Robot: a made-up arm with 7 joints.
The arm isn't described. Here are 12 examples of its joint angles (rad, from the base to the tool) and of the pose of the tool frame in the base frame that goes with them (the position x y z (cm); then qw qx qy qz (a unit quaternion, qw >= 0)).
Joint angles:
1: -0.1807 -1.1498 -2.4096 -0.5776 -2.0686 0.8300 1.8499
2: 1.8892 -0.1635 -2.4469 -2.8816 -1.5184 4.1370 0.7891
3: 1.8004 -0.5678 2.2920 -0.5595 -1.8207 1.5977 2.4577
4: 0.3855 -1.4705 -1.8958 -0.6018 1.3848 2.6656 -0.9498
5: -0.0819 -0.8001 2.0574 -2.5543 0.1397 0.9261 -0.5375
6: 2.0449 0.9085 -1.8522 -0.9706 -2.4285 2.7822 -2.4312
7: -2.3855 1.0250 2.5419 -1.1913 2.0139 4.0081 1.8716
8: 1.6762 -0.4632 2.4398 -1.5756 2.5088 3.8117 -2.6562
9: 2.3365 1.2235 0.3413 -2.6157 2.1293 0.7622 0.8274
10: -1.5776 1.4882 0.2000 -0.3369 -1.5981 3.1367 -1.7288
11: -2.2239 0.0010 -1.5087 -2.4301 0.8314 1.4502 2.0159
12: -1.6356 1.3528 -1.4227 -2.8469 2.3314 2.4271 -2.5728
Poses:
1: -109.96 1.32 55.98 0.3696 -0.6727 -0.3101 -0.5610
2: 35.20 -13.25 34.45 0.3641 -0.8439 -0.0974 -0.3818
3: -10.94 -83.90 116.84 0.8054 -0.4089 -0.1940 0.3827
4: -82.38 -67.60 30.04 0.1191 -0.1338 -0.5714 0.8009
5: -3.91 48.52 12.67 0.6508 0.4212 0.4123 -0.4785
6: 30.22 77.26 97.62 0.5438 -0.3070 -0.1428 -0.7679
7: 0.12 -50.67 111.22 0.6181 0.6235 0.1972 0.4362
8: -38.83 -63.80 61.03 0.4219 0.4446 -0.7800 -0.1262
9: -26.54 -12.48 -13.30 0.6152 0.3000 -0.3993 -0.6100
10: 15.68 -99.35 32.47 0.4502 0.5477 0.5683 -0.4176
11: -56.84 36.81 35.22 0.5717 0.8173 0.0725 -0.0033
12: -36.98 24.85 38.34 0.1594 0.3786 -0.8347 -0.3667
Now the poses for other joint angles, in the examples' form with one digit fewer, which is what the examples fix.
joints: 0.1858 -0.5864 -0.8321 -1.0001 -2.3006 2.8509 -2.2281
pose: 5.8 -39.8 132.6 0.534 0.201 0.299 -0.764
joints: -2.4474 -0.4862 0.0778 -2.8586 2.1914 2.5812 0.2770
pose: -36.9 -23.3 40.8 0.216 0.567 0.619 -0.498
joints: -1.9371 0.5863 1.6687 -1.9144 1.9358 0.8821 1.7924
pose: 74.0 -32.8 76.2 0.514 -0.332 0.089 0.786
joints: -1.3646 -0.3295 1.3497 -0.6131 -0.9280 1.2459 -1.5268
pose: 38.0 29.2 143.0 0.587 0.720 0.360 -0.085
